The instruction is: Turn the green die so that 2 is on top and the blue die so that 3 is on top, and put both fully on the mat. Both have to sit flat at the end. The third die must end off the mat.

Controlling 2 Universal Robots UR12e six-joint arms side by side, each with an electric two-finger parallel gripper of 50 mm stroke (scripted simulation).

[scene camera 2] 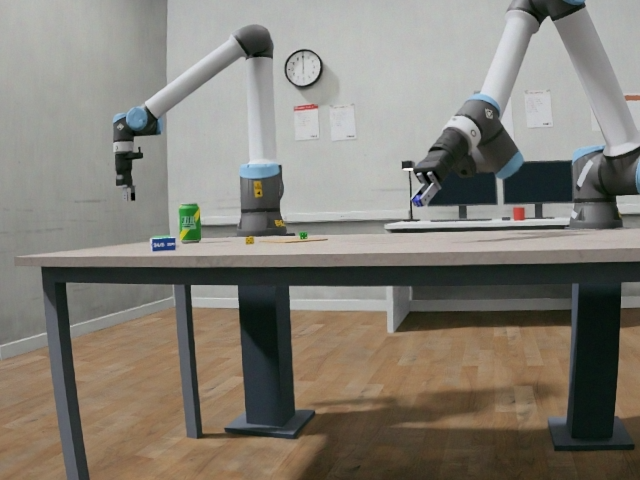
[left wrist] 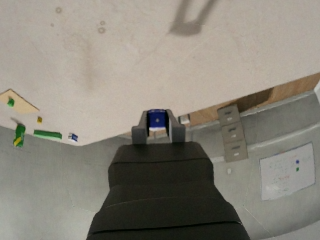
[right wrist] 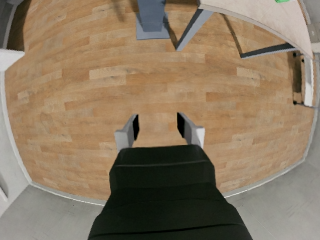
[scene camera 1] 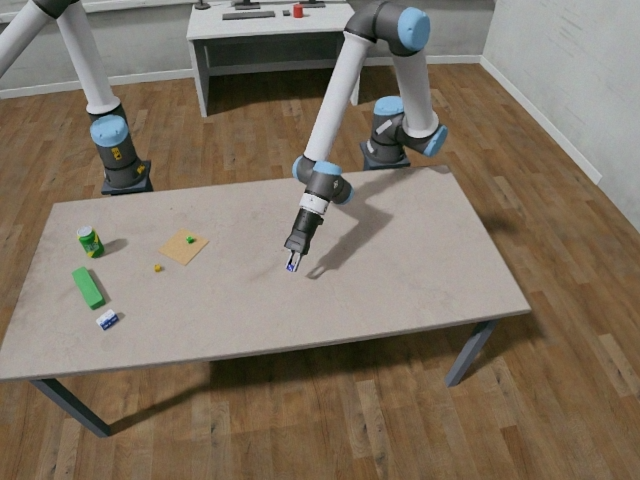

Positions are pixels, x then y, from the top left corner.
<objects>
my left gripper: scene camera 2; left wrist 157,117; scene camera 1; not seen in the right wrist view (out of frame)
same spot on my left gripper: (scene camera 1: 303,230) = (scene camera 2: 439,145)
</objects>
